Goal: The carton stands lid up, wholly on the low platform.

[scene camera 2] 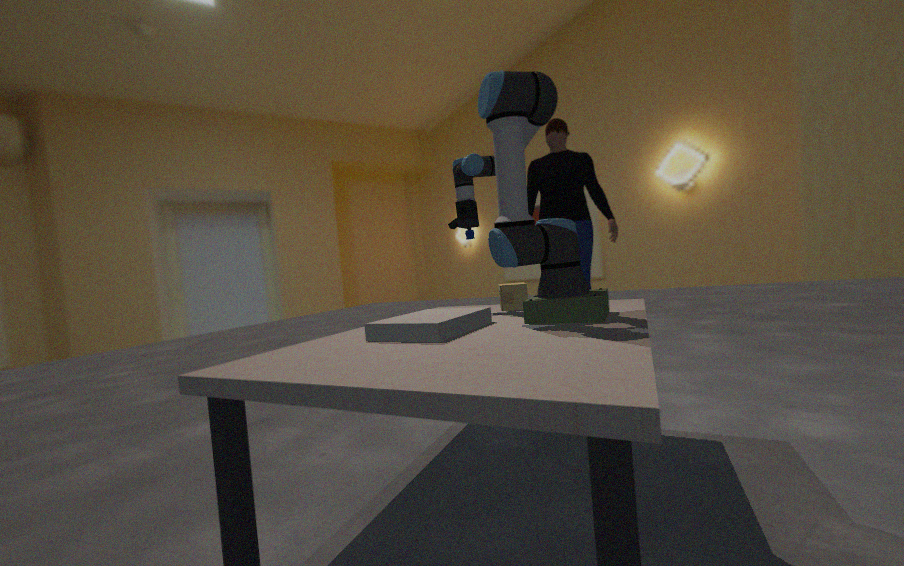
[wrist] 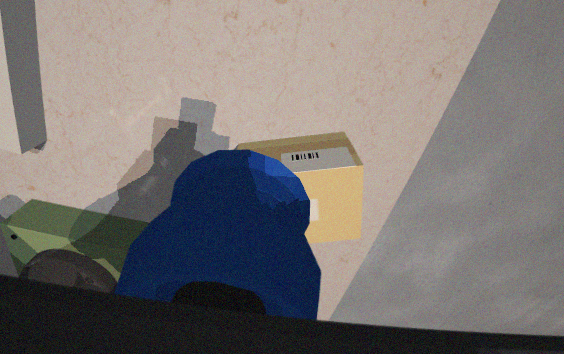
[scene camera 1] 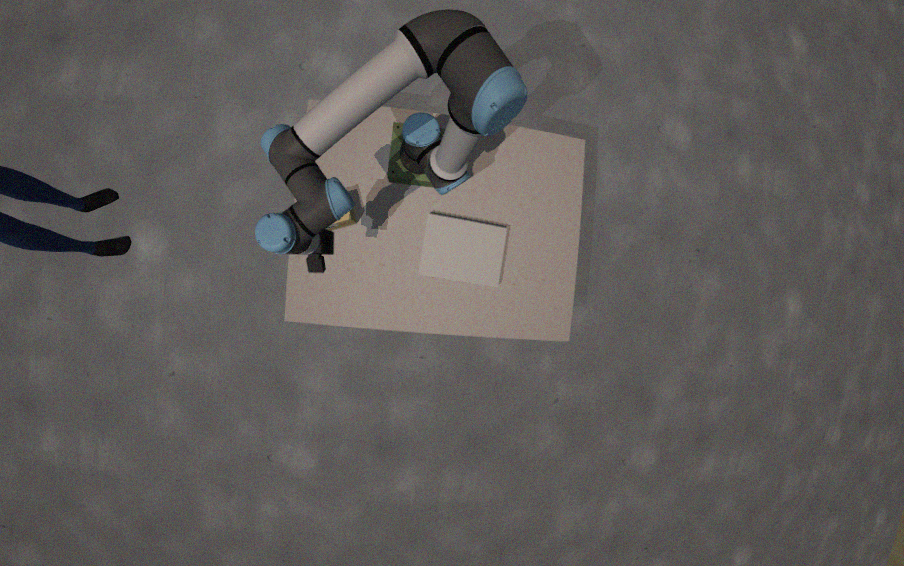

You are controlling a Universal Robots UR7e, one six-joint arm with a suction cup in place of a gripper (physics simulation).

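The yellow-brown carton stands on the table, apart from the platform. Its taped top with a barcode label faces up in the wrist view; the blue cup hides part of it there, and the arm hides much of it in scene camera 1. The low platform is a flat, pale grey slab with nothing on it. My suction gripper, with its blue cup, is open and holds nothing. It hangs high above the table near the carton; the cup is hidden in scene camera 1.
The table carries the green base block under my arm. The carton is near the table's left edge in scene camera 1. A person stands beyond that edge.
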